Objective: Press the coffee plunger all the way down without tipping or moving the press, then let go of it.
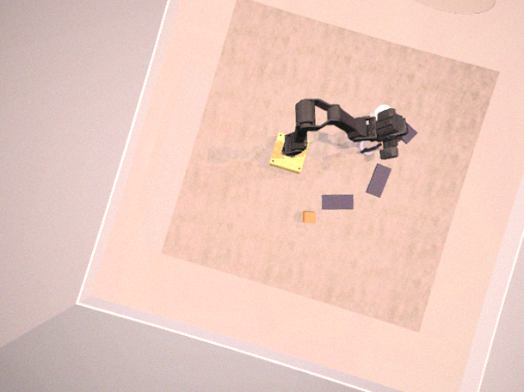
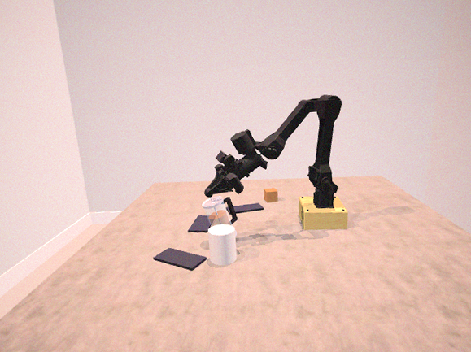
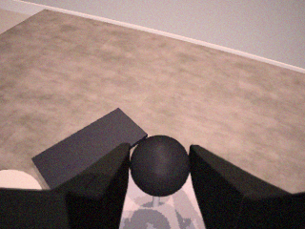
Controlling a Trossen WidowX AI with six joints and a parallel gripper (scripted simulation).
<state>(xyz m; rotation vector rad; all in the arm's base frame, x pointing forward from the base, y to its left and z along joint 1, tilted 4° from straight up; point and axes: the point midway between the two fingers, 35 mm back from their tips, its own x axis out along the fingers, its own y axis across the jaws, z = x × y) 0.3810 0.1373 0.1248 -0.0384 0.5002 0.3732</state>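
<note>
Right now my gripper tip is 80 mm above the coffee press, 40 mm past it and 20 mm to the left of it.
</note>
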